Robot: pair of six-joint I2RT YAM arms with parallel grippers.
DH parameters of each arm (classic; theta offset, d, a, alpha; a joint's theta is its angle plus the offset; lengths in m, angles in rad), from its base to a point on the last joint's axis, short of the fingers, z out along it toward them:
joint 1: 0 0.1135 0.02 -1.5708
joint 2: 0 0 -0.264 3.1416
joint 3: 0.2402 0 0.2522 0
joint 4: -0.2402 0 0.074 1.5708
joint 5: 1.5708 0 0 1.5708
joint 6: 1.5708 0.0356 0 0
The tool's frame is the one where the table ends.
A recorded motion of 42 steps. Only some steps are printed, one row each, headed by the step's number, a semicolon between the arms.
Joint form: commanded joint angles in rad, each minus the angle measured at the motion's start. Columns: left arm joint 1, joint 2, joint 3, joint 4, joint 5, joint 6; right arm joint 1, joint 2, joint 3, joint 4, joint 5, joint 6.
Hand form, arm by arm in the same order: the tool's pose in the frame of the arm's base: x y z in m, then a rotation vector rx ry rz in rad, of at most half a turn. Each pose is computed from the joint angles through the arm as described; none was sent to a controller.
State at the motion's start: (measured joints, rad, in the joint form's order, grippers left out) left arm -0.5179 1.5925 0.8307 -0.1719 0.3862 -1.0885; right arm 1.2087 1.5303 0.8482 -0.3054 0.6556 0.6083
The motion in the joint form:
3: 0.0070 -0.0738 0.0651 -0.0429 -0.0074 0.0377; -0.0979 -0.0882 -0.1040 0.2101 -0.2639 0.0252
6: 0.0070 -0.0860 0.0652 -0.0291 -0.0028 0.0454; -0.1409 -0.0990 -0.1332 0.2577 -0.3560 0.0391
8: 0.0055 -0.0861 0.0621 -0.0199 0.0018 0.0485; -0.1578 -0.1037 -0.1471 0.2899 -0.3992 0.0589
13: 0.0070 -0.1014 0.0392 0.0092 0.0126 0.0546; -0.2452 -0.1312 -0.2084 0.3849 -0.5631 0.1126
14: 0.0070 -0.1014 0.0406 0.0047 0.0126 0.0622; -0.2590 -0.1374 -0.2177 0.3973 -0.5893 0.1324
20: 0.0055 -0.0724 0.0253 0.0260 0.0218 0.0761; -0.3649 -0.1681 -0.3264 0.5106 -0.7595 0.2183
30: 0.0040 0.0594 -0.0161 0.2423 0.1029 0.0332; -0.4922 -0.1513 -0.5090 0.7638 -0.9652 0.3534
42: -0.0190 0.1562 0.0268 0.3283 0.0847 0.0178; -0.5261 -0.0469 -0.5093 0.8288 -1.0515 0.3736
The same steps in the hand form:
3: 0.2656 -0.1640 0.2034 -0.5226 2.6253 -1.0849; 0.1398 0.2515 0.1877 -0.3654 2.2998 0.4319
6: 0.2655 -0.1641 0.2080 -0.4973 2.6021 -1.1044; 0.1468 0.2450 0.1846 -0.3418 2.3268 0.5258
8: 0.2653 -0.1647 0.2078 -0.4860 2.5987 -1.1128; 0.1495 0.2430 0.1839 -0.3173 2.3337 0.5863
13: 0.2626 -0.1630 0.2075 -0.4638 2.5812 -1.1353; 0.1619 0.2272 0.1797 -0.2350 2.3608 0.7720
14: 0.2625 -0.1630 0.2076 -0.4551 2.5837 -1.1309; 0.1635 0.2244 0.1795 -0.2099 2.3669 0.8066
20: 0.2633 -0.1643 0.1962 -0.4411 2.6093 -1.1230; 0.1711 0.1979 0.1644 -0.0838 2.4042 0.9847
30: 0.2755 -0.1748 0.1617 -0.4332 2.6014 -1.2508; 0.1706 0.1629 0.1326 0.0936 2.4214 1.2209
42: 0.2889 -0.1907 0.1496 -0.4179 2.5773 -1.2625; 0.1774 0.1619 0.1161 0.1166 2.4846 1.2746

